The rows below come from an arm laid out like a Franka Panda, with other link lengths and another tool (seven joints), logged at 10 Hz.
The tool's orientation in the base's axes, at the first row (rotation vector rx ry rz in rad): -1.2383, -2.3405, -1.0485
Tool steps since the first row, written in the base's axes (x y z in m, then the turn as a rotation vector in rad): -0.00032, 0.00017, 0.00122, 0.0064, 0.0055, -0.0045; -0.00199, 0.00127, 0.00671, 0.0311, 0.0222, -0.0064; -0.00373, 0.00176, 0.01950, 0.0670, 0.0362, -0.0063; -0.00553, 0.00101, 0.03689, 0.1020, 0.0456, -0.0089
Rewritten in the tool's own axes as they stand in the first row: 0.00096, 0.00037, -0.00075, -0.0030, 0.0051, 0.0075; 0.00562, 0.00199, -0.00388, -0.0086, 0.0302, 0.0227; 0.01398, 0.00673, -0.01251, -0.0214, 0.0643, 0.0354; 0.02418, 0.01311, -0.02522, -0.0378, 0.0947, 0.0466
